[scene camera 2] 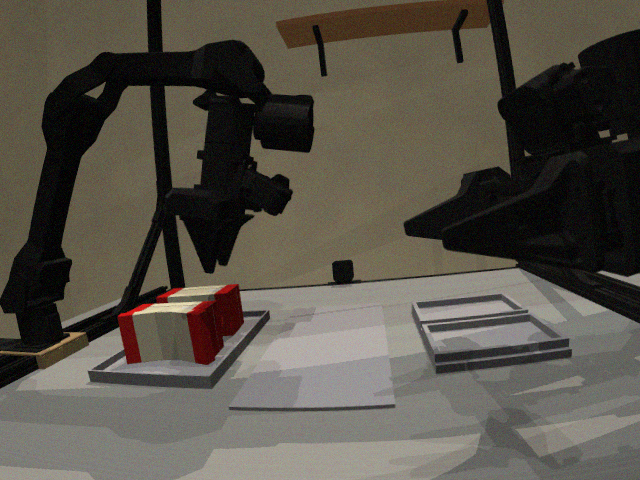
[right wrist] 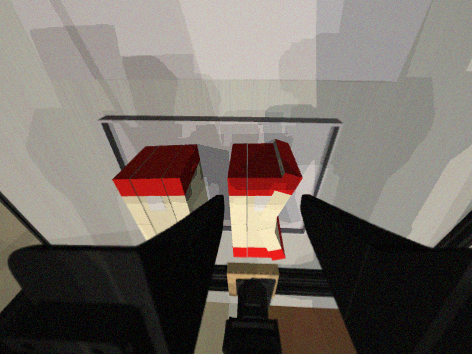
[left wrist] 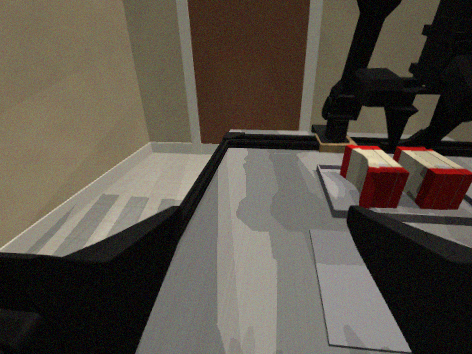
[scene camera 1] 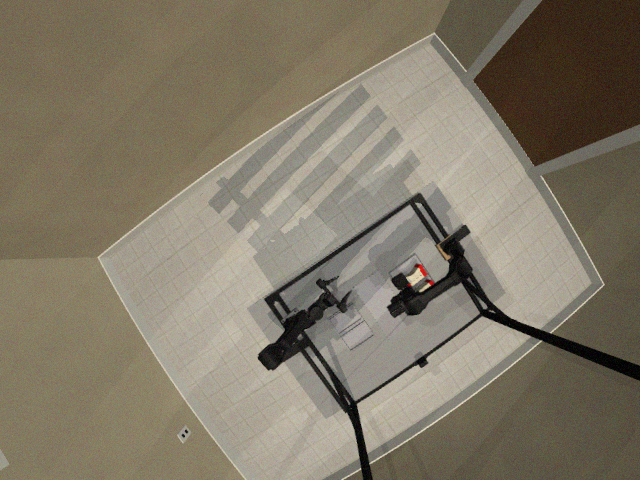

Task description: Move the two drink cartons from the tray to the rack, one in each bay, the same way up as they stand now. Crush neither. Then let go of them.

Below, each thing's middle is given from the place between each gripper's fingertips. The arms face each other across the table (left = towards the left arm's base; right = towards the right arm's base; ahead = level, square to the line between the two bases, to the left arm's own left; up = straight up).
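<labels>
Grey tray [scene camera 2: 114, 370]: 340 mm to the right of my left hand, 180 mm behind it, 160 mm below it. Pale mat [scene camera 2: 333, 358]: 140 mm to the right of my left hand, 220 mm behind, 160 mm below.
Pale mat: 12 cm to the left of my right hand, 12 cm below it, 6 cm behind it. Grey tray: 11 cm below my right hand, 3 cm behind, 8 cm to the right.
</labels>
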